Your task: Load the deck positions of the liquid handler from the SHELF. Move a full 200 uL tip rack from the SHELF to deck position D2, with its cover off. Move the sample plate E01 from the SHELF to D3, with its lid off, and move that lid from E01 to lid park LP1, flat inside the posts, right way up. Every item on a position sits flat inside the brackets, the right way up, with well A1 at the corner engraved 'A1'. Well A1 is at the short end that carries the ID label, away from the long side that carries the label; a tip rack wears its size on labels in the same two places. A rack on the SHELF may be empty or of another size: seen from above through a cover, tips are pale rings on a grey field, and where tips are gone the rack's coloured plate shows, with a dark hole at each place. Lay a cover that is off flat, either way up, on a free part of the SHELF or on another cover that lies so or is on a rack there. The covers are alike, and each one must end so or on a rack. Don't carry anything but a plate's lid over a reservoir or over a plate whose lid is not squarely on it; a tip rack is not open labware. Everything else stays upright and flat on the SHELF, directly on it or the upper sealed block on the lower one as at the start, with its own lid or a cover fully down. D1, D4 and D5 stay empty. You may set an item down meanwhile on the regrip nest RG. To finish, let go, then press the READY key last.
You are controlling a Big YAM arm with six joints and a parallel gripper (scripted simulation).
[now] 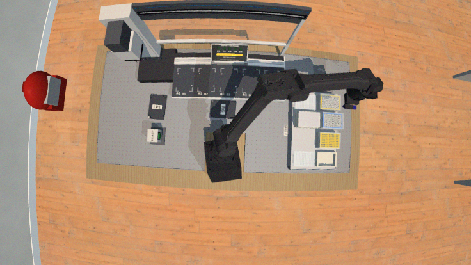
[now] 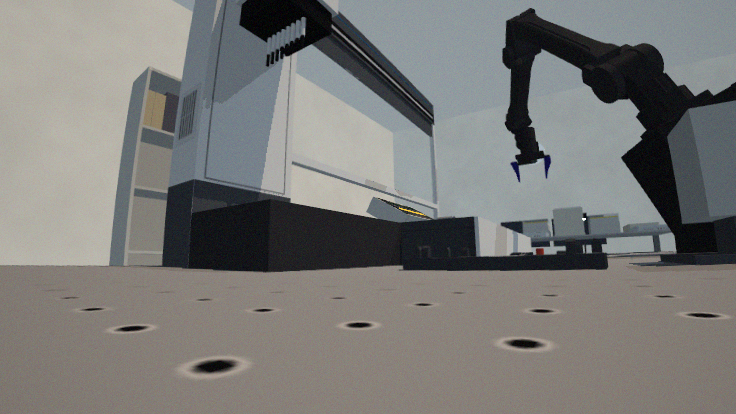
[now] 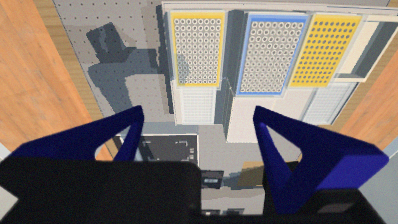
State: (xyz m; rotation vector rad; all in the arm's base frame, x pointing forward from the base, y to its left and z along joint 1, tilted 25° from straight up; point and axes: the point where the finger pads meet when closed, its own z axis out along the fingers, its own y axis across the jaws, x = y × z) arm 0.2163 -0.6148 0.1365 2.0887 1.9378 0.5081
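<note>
My gripper is now 170 mm above the clear tip rack cover. Round my hand: clear plate lid (10 mm ahead, 130 mm to the left, 220 mm below); white sealed block (100 mm behind, 140 mm to the left, 170 mm below); yellow tip rack (10 mm to the left, 190 mm below).
</note>
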